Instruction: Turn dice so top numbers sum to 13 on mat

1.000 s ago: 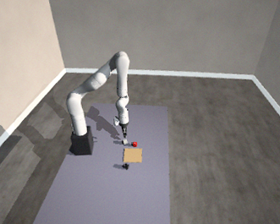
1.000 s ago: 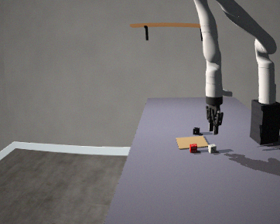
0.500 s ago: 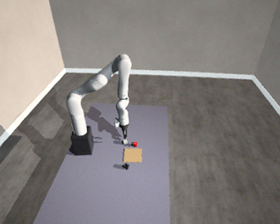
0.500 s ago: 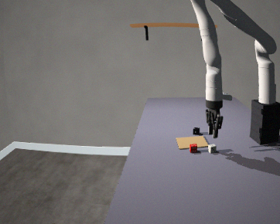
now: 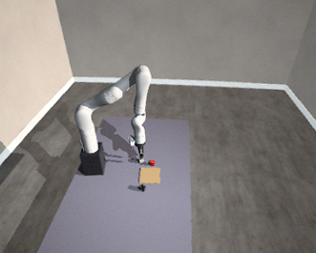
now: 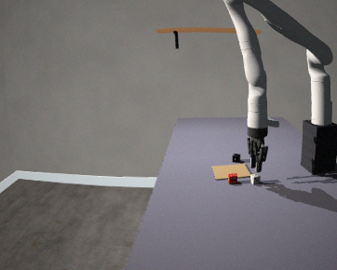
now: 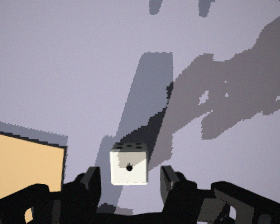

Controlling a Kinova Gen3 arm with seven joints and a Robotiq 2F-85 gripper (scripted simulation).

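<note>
My gripper is now 50 mm above the white die. Round my hand: black die 60 mm ahead, 250 mm to the right, 50 mm below; then tan mat 80 mm ahead, 120 mm to the right, 70 mm below; then red die 80 mm ahead, 20 mm to the right, 50 mm below.
</note>
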